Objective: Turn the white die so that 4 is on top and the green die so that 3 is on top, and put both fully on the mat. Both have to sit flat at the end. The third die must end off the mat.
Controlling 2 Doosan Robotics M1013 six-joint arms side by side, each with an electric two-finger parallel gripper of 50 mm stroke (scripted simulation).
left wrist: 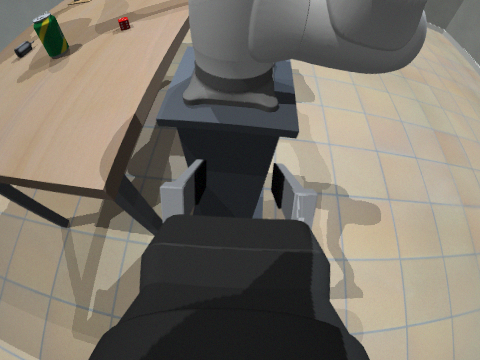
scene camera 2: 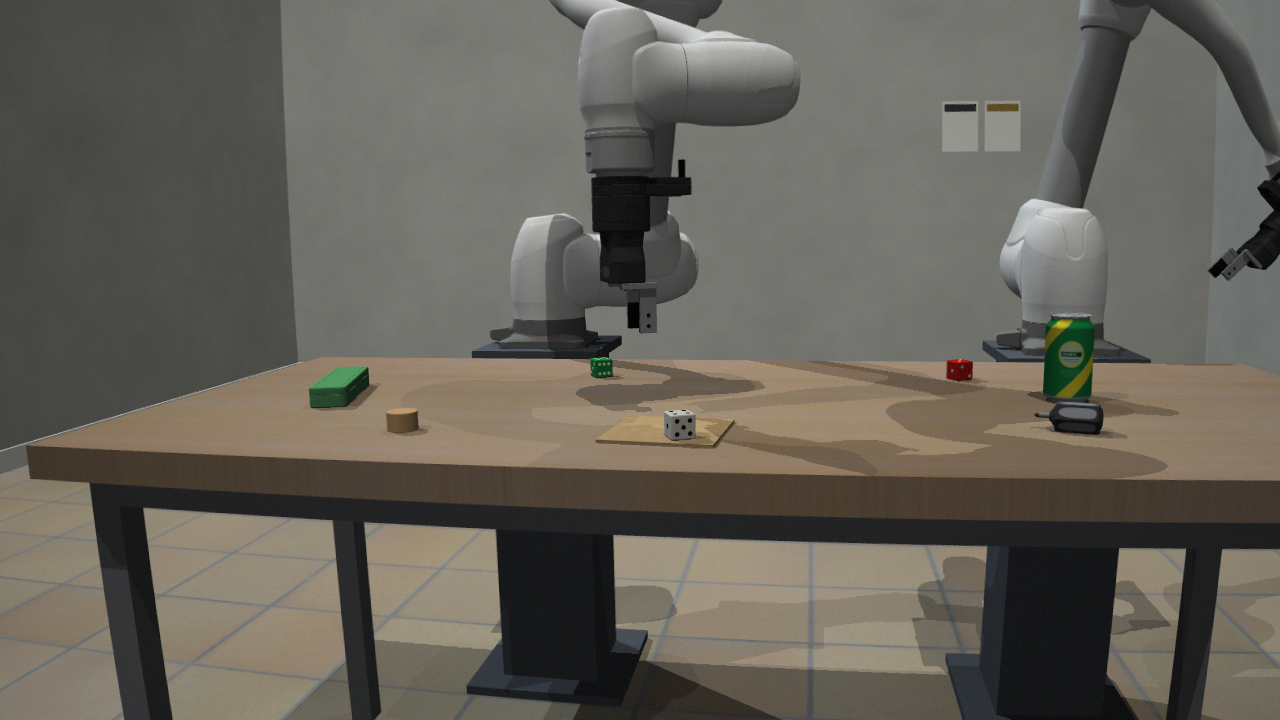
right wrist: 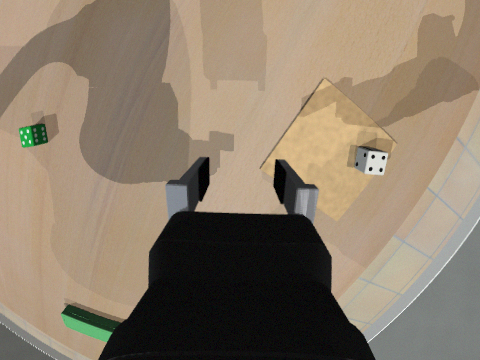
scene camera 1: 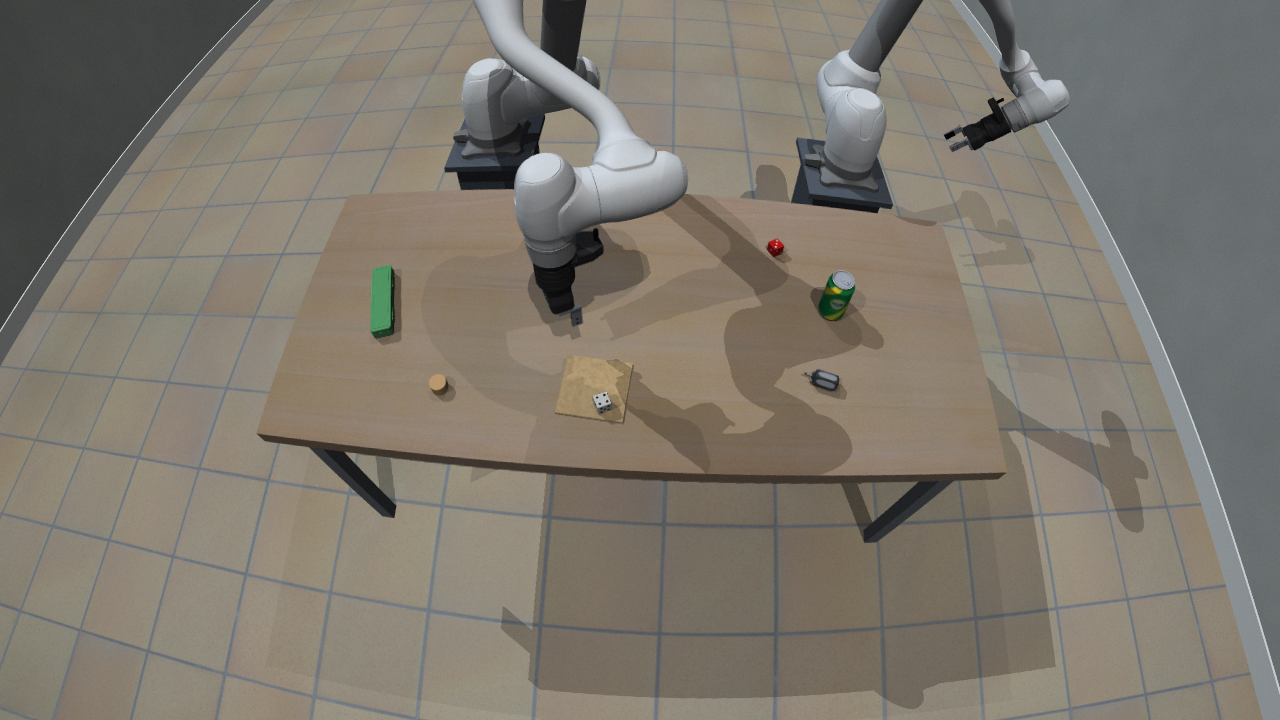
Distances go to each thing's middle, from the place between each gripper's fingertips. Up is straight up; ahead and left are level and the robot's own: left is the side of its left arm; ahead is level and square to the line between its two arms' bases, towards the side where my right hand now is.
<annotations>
I see the tan mat [scene camera 1: 584, 377] 11 cm ahead of my right hand [scene camera 2: 641, 330], 6 cm to the left of it and 13 cm below it. Also, from my right hand: wooden disc [scene camera 2: 401, 420]: 14 cm ahead, 28 cm to the right, 12 cm below; then white die [scene camera 2: 678, 424]: 15 cm ahead, 8 cm to the left, 11 cm below; then green box [scene camera 2: 336, 389]: 6 cm behind, 50 cm to the right, 12 cm below.
My left hand [scene camera 2: 1218, 275] is 590 mm short of the can [scene camera 2: 1069, 341], 430 mm to the left of it and 100 mm above it. Also, from my left hand: tan mat: 950 mm to the right, 850 mm ahead, 160 mm below; then white die: 930 mm to the right, 900 mm ahead, 140 mm below; then dark grey object [scene camera 2: 1087, 418]: 790 mm ahead, 470 mm to the right, 140 mm below.
</annotations>
